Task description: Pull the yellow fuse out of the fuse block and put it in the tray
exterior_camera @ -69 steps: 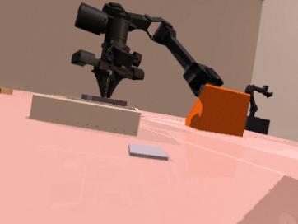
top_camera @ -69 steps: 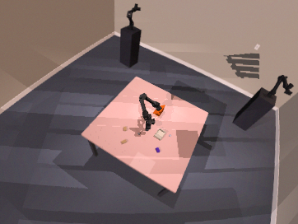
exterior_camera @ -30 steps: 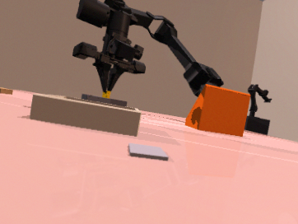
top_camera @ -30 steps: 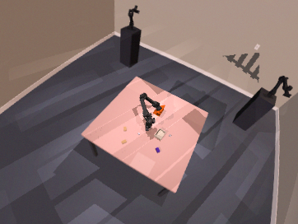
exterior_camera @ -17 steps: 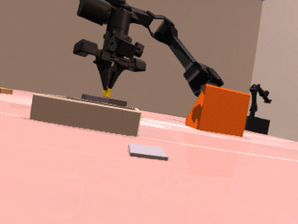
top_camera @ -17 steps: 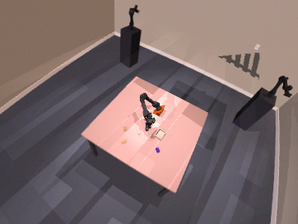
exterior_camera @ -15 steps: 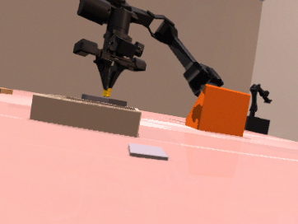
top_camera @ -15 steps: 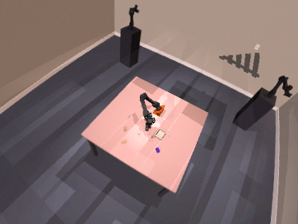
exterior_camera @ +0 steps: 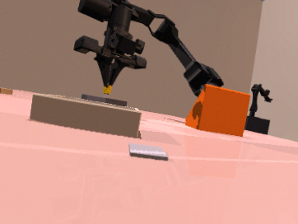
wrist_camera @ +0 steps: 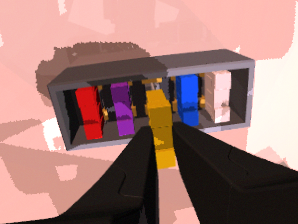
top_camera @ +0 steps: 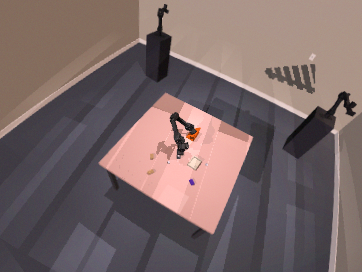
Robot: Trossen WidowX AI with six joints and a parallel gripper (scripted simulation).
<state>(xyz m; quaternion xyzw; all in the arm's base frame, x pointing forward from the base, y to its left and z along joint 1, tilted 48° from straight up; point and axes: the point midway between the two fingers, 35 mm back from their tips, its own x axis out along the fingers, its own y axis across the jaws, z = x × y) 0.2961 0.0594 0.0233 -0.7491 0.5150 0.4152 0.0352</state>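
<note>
Right now the purple fuse is 10 mm behind my gripper tip, 10 mm to the right of it and 40 mm below it. Also, from my gripper tip: beige tray: 30 mm behind, 190 mm to the left, 70 mm below; then red fuse: 30 mm behind, 20 mm to the right, 40 mm below; then yellow fuse: 10 mm below.
</note>
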